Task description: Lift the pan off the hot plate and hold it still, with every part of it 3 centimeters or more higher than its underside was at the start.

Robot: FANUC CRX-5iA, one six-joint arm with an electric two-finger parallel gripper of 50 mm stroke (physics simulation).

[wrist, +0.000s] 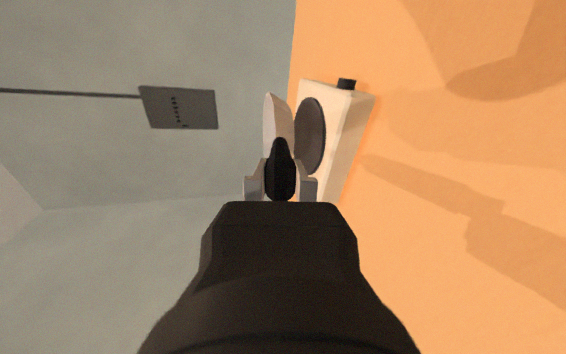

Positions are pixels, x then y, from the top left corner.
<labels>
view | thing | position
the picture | my gripper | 280, 169
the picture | pan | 278, 126
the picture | hot plate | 330, 120
</labels>
